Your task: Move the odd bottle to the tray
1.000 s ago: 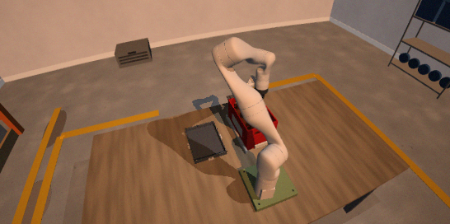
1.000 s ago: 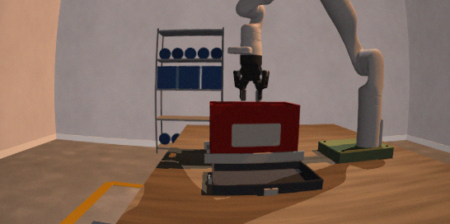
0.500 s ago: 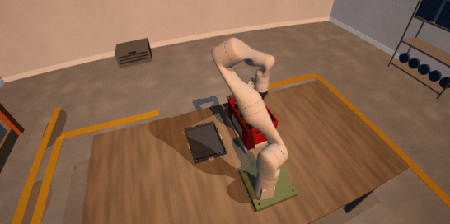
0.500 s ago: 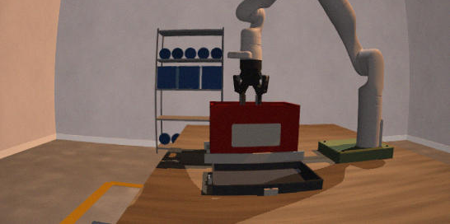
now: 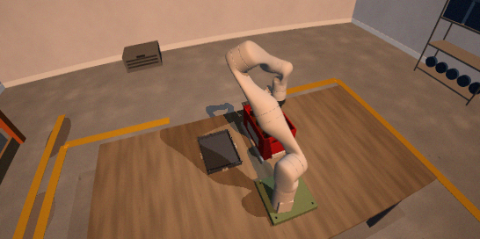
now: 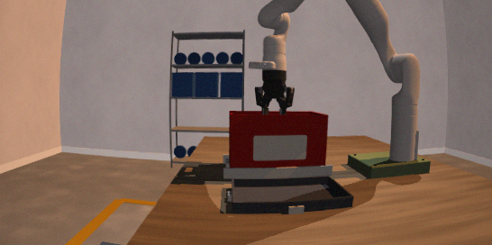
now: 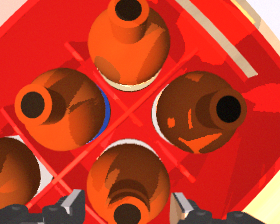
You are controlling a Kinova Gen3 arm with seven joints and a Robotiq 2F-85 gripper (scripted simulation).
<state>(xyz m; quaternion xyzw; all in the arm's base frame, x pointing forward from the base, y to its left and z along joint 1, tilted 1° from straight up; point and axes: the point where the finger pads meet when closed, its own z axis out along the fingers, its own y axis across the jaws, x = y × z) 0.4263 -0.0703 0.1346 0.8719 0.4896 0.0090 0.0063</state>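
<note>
Right now my hand is 8 cm above the red crate, 5 cm to the right of it and 1 cm past it. Also, from my hand: dark tray (33 cm to the left, 15 cm below, 7 cm behind).
</note>
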